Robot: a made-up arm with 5 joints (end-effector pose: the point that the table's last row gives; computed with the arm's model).
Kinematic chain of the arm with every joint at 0, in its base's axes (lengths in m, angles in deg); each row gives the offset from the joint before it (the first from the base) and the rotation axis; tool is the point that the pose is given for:
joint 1: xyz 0 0 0.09 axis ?
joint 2: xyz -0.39 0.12 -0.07 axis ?
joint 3: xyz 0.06 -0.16 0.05 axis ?
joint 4: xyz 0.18 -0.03 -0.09 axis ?
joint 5: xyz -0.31 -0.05 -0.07 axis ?
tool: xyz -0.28 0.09 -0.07
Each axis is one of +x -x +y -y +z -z.
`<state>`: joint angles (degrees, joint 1 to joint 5).
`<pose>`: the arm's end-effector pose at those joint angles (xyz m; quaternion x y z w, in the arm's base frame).
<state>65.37 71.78 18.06 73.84 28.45</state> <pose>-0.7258 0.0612 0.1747 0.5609 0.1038 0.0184 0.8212</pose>
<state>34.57 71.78 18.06 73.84 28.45</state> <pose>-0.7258 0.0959 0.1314 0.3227 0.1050 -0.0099 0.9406</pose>
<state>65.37 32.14 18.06 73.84 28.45</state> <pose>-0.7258 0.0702 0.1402 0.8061 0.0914 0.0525 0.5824</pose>
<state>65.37 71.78 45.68 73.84 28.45</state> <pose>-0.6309 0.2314 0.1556 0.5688 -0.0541 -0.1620 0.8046</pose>
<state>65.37 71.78 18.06 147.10 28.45</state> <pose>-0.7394 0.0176 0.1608 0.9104 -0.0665 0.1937 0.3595</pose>
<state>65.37 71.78 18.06 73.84 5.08</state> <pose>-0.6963 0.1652 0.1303 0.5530 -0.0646 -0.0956 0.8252</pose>
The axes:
joint 1: +x
joint 2: -x
joint 3: -z
joint 4: +x
joint 5: +y

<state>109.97 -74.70 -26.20 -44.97 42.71</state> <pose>-0.6945 0.3095 0.2698 0.8862 -0.0694 0.2444 0.3874</pose>
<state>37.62 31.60 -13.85 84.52 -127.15</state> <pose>-0.2914 0.2197 0.0922 0.3975 -0.5917 -0.5900 0.3792</pose>
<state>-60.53 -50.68 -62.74 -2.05 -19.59</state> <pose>-0.5012 -0.5295 -0.2325 0.0011 -0.1096 0.5268 0.8429</pose>
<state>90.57 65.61 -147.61 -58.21 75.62</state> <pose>-0.1832 -0.3285 0.0510 -0.5034 -0.3397 0.5186 0.6019</pose>
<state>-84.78 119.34 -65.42 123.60 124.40</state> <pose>-0.1430 0.2431 -0.0421 0.2056 0.6381 -0.7231 0.1666</pose>
